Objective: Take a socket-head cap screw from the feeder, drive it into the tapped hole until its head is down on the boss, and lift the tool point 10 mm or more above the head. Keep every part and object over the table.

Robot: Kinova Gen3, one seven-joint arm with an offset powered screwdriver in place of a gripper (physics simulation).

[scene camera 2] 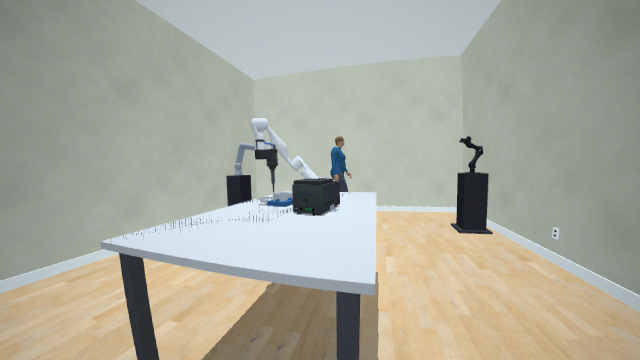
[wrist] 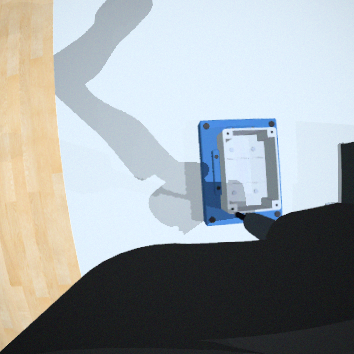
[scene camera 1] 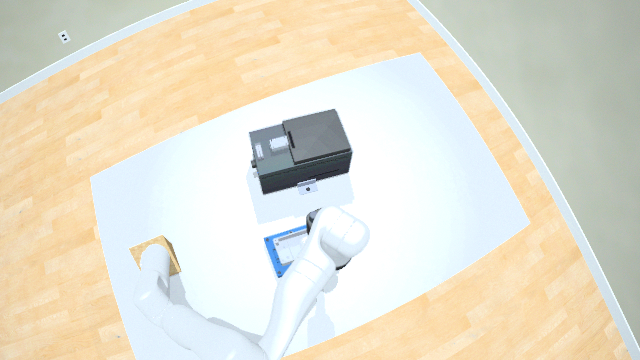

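The feeder (scene camera 1: 320, 135) (scene camera 2: 315, 197) is a dark box; a dark part of it (wrist: 347, 172) shows at the wrist view's right edge. A light grey open housing (wrist: 223, 175) with corner bosses sits on a blue fixture plate (scene camera 1: 272, 255) (scene camera 2: 281, 203) (wrist: 204, 150). My screwdriver's slim tip (scene camera 2: 273, 191) (wrist: 238, 215) points down close to the housing's lower-left corner boss (wrist: 232, 208) in the wrist view. In scene camera 2 it reaches nearly to the housing's height. Contact, and whether a screw is on the tip, cannot be made out. In scene camera 1 the arm hides the tip.
A small bracket (scene camera 1: 307, 188) stands at the feeder's side. The white arm (scene camera 1: 300, 280) spans from the lower edge over the fixture. A wooden block (scene camera 1: 173, 255) is at the left of the white table (scene camera 1: 425, 200) (scene camera 2: 300, 250). A person (scene camera 2: 339, 159) and pedestals (scene camera 2: 472, 200) (scene camera 2: 239, 189) are beyond.
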